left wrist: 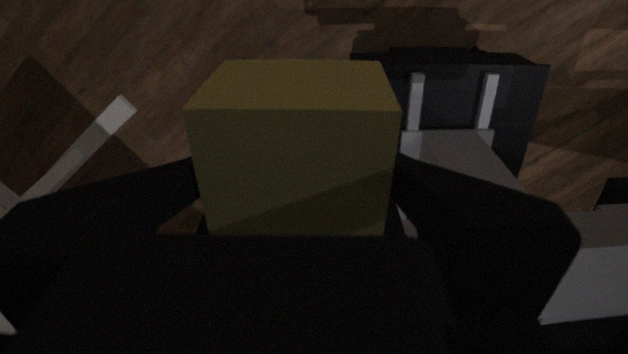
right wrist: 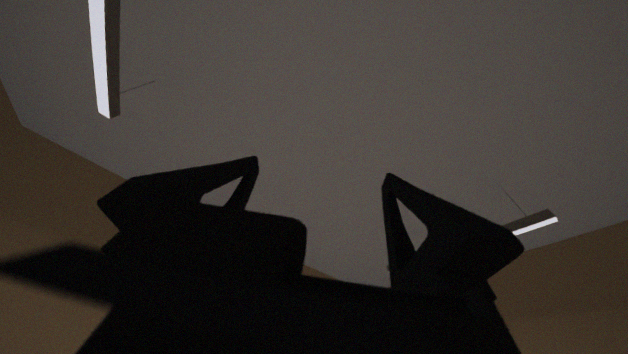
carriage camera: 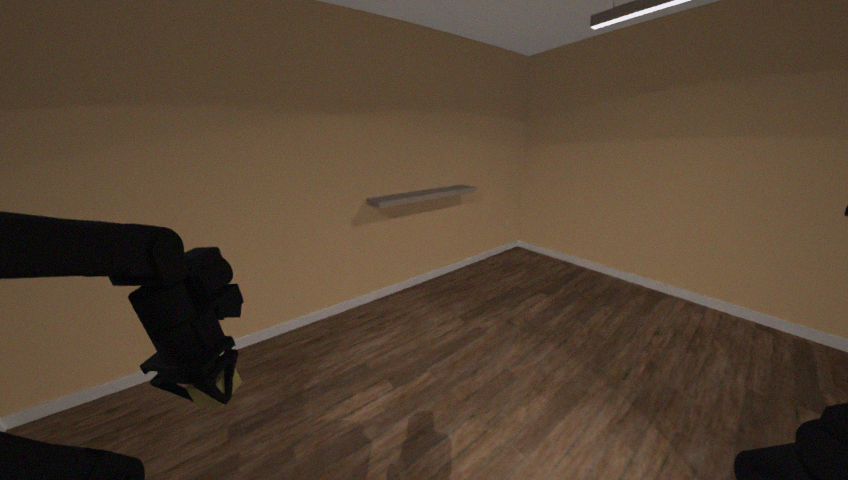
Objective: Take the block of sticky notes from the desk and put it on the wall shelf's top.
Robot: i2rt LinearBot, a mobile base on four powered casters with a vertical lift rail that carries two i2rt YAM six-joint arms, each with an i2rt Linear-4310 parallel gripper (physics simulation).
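Places are measured from the left arm's base along level axes (x up, y ahead, z left), in metres.
Pixels of known places: left gripper, between the fingertips: (left wrist: 302, 160) (carriage camera: 214, 400); right gripper, between the fingertips: (right wrist: 320, 171).
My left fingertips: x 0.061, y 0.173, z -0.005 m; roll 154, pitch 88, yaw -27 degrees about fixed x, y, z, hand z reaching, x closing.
Behind a point stands the place of what it marks.
The block of sticky notes (carriage camera: 205, 397) @[x 0.081, y 0.161, z -0.008 m] (left wrist: 295, 170) @[x 0.099, y 0.193, z -0.006 m] is a yellow block between the fingers of my left gripper (carriage camera: 205, 383) (left wrist: 302, 160) @[x 0.061, y 0.173, z -0.005 m], which is shut on it and holds it in the air over the wooden floor. The wall shelf (carriage camera: 422, 195) @[x 0.027, y 2.192, z -0.286 m] is a narrow grey board on the tan wall, near the middle of the carriage view, well beyond and to the right of the left gripper. My right gripper (right wrist: 320, 171) @[x 0.441, y 0.021, z -0.693 m] is open and empty and points up at the ceiling. The desk top does not show in the carriage view.
In the left wrist view, the robot's dark base box (left wrist: 515, 110) @[x -0.672, y -0.120, z -0.534 m] stands on the floor at the right, and a white bar (left wrist: 75, 150) @[x -0.933, y -0.331, z 0.926 m] lies at the left. A room corner is right of the shelf. Ceiling lamps (carriage camera: 636, 13) (right wrist: 100, 60) hang overhead.
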